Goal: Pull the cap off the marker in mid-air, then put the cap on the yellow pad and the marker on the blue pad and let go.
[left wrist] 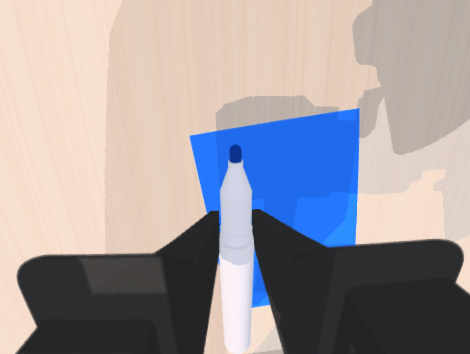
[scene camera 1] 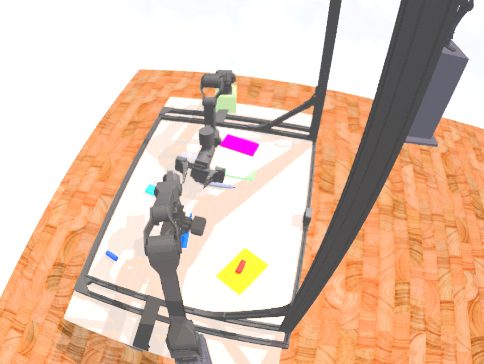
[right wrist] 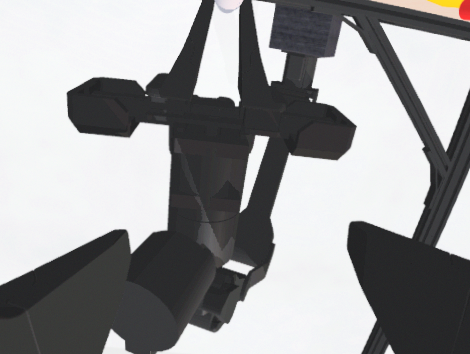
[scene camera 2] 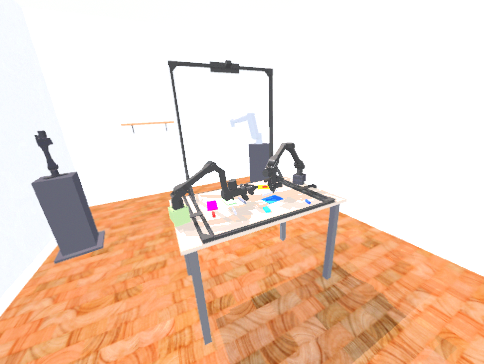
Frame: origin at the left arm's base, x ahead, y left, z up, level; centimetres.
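Where they show: left gripper, between the fingertips: [left wrist: 235, 218] [scene camera 2: 272, 192]; right gripper, between the fingertips: [scene camera 1: 193, 185] [right wrist: 239, 239] [scene camera 2: 256, 185]; left arm's base, origin of its link: [scene camera 1: 189, 351] [right wrist: 302, 52] [scene camera 2: 299, 174]; right arm's base, origin of its link: [scene camera 1: 225, 90] [scene camera 2: 177, 207].
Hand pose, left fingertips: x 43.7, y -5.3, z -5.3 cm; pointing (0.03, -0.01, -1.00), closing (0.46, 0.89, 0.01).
Note:
Things, the pixels of their top centre, and the offset from my left fingertips. "*": a spot on its surface instead.
- white marker, centre of its top: [left wrist: 238, 285] [right wrist: 227, 11] dx +2.5, dy -1.3, dz +1.7 cm
- blue pad, centre of its top: [left wrist: 285, 226] [scene camera 1: 175, 228] [scene camera 2: 272, 199] dx +4.3, dy +2.0, dz -3.5 cm
- yellow pad, centre of its top: [scene camera 1: 242, 270] dx -17.6, dy -17.2, dz -3.5 cm
- magenta pad, centre of its top: [scene camera 1: 239, 144] [scene camera 2: 211, 204] dx +38.6, dy -31.1, dz -2.7 cm
- green set square, a spot on its surface: [scene camera 1: 245, 175] * dx +21.3, dy -28.9, dz -2.7 cm
- pale pen, centre of its top: [scene camera 1: 217, 183] dx +19.5, dy -17.2, dz -1.6 cm
- cyan block, centre of its top: [scene camera 1: 153, 189] [scene camera 2: 266, 208] dx +23.2, dy +8.1, dz -2.0 cm
- blue cap, centre of its top: [scene camera 1: 110, 254] [scene camera 2: 307, 200] dx -2.8, dy +27.7, dz -1.4 cm
My left gripper [scene camera 1: 186, 224] [left wrist: 235, 218] is shut on the white marker [left wrist: 236, 270] [right wrist: 228, 4], uncapped with its dark blue tip showing. It holds the marker above the blue pad [scene camera 1: 185, 241] [scene camera 2: 272, 199] [left wrist: 305, 150]; the marker is hidden in scene camera 1. A short red cylinder like a cap [scene camera 1: 240, 266] [right wrist: 466, 10] lies on the yellow pad [scene camera 1: 253, 272] [right wrist: 445, 2]. My right gripper [scene camera 1: 195, 182] is open and empty, facing the left gripper from a short distance.
The magenta pad [scene camera 1: 239, 145] [scene camera 2: 212, 205], a green set square [scene camera 1: 245, 175] and a pale pen [scene camera 1: 225, 186] lie near the right arm. A cyan block [scene camera 1: 150, 190] [scene camera 2: 267, 209] and a blue cap [scene camera 1: 111, 256] [scene camera 2: 308, 201] lie toward one side. A dark frame [scene camera 1: 117, 195] borders the table.

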